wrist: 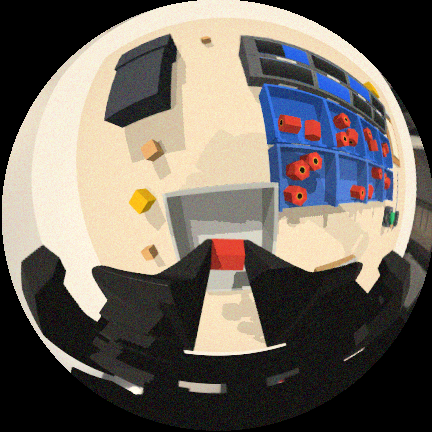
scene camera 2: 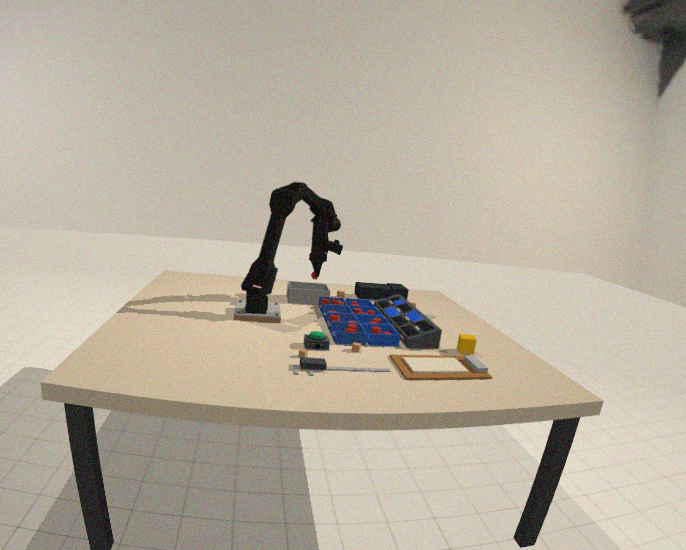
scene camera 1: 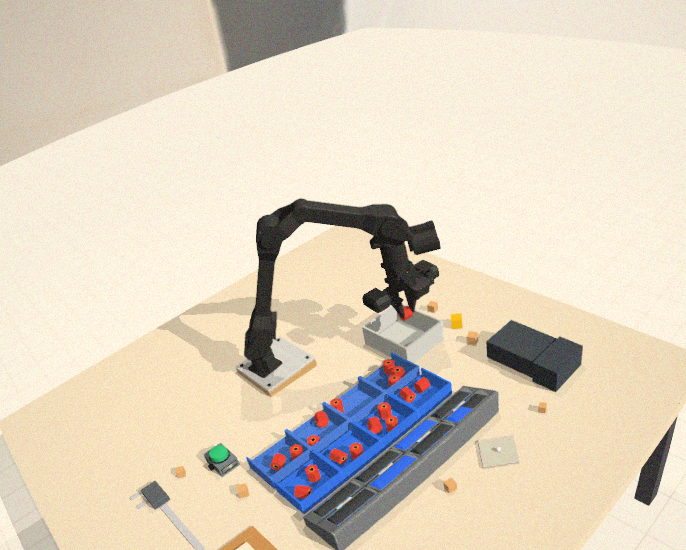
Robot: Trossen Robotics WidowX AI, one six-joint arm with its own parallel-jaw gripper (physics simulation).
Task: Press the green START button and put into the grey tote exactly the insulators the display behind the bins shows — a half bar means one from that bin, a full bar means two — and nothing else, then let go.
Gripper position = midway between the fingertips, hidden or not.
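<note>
You'd see the gripper (scene camera 1: 407,314), the same gripper (wrist: 226,244) from the wrist, and again the gripper (scene camera 2: 317,275). There's a grey tote (scene camera 1: 411,339), with the tote (wrist: 249,210) and the tote (scene camera 2: 297,292) showing too. Then there's a dark box (scene camera 1: 549,361), and you also get the box (wrist: 141,85) and the box (scene camera 2: 373,291). And a grey display (scene camera 1: 385,500) is there as well.
</note>
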